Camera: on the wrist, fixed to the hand. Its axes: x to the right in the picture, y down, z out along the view.
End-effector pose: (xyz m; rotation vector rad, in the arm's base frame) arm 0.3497 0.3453 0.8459 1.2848 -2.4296 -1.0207
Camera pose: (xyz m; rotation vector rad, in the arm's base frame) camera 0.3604 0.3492 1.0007 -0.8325 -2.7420 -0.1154
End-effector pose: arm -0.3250 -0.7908 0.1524 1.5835 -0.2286 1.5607
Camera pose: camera -0.4800 -0.7827 0.1492 -1.4148 1.1297 -1.8410
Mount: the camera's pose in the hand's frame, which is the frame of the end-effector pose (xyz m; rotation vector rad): -0.0295 0.0971 -0.1175 0.4608 -0.2324 1.5534
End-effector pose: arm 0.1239 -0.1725 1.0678 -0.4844 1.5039 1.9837
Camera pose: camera 0.0752 -0.3092 1.1229 -1.1252 -1.7605 -1.7154
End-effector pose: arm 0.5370 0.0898 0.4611 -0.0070 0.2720 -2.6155
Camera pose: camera 0.6034 0.0440 0.3285 0.0418 -0.3240 -1.0581
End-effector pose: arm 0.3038 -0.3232 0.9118 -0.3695 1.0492 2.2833
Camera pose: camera 0.2675 -0.4741 0.9071 -0.8617 -1.3428 -1.9038
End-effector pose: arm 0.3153 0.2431 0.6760 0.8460 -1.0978 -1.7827
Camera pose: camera 0.4586 0.2061 0.7231 -0.1333 -1.6353 -0.3070
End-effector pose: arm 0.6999 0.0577 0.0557 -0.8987 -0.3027 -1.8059
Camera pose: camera 0.7398 -0.0312 -0.0652 -0.6414 -0.0726 -0.1792
